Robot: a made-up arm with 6 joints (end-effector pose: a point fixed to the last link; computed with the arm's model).
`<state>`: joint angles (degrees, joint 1 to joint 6).
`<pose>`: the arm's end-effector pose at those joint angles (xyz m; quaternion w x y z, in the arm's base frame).
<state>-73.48 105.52 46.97 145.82 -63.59 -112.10</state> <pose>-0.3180 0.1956 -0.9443 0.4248 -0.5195 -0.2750 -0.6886</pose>
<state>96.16 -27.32 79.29 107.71 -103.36 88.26</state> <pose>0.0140 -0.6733 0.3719 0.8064 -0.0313 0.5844 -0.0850</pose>
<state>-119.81 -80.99 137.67 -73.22 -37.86 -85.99</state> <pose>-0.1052 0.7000 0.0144 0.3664 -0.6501 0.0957 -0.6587</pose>
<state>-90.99 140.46 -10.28 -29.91 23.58 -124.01</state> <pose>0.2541 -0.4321 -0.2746 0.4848 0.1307 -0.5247 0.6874</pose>
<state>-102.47 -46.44 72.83 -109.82 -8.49 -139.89</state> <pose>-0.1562 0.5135 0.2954 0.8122 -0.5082 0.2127 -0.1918</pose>
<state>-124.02 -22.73 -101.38 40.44 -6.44 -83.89</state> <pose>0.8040 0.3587 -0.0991 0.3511 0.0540 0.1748 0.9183</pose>
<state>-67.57 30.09 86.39 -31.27 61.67 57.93</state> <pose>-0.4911 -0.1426 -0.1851 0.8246 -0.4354 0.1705 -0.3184</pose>
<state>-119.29 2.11 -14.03 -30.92 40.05 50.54</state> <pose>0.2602 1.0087 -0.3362 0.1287 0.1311 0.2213 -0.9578</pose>
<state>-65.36 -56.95 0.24 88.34 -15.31 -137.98</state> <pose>-0.3099 0.4438 0.4147 0.4851 0.5775 0.2680 -0.5995</pose>
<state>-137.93 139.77 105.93 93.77 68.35 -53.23</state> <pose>0.1069 0.3945 -0.2591 0.2805 -0.8435 0.1074 0.4453</pose>
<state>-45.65 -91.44 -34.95 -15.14 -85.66 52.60</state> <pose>-0.2837 -0.1886 0.3168 0.9105 0.1522 0.3620 0.1295</pose>
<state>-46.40 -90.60 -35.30 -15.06 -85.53 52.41</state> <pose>-0.2910 -0.1790 0.3195 0.9128 0.1487 0.3607 0.1208</pose>
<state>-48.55 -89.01 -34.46 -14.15 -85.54 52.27</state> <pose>-0.3035 -0.1640 0.3135 0.9185 0.1511 0.3485 0.1103</pose>
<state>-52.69 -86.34 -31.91 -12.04 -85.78 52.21</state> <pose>-0.3208 -0.1408 0.2949 0.9287 0.1594 0.3202 0.0978</pose>
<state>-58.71 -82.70 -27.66 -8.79 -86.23 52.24</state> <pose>-0.3370 -0.1090 0.2647 0.9424 0.1685 0.2764 0.0845</pose>
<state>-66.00 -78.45 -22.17 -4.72 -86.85 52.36</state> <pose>-0.3439 -0.0724 0.2283 0.9571 0.1709 0.2226 0.0725</pose>
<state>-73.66 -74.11 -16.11 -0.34 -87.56 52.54</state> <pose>-0.3378 -0.0379 0.1928 0.9704 0.1622 0.1674 0.0636</pose>
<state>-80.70 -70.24 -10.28 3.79 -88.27 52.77</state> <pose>-0.3212 -0.0122 0.1644 0.9805 0.1442 0.1197 0.0588</pose>
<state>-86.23 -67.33 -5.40 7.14 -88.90 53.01</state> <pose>-0.3014 0.0023 0.1453 0.9870 0.1238 0.0842 0.0583</pose>
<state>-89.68 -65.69 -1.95 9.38 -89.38 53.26</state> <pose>-0.2853 0.0064 0.1342 0.9903 0.1086 0.0611 0.0618</pose>
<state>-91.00 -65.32 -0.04 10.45 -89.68 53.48</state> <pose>-0.2764 0.0032 0.1281 0.9912 0.1029 0.0482 0.0681</pose>
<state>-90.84 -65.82 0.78 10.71 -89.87 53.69</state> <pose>-0.2731 -0.0042 0.1244 0.9907 0.1048 0.0414 0.0762</pose>
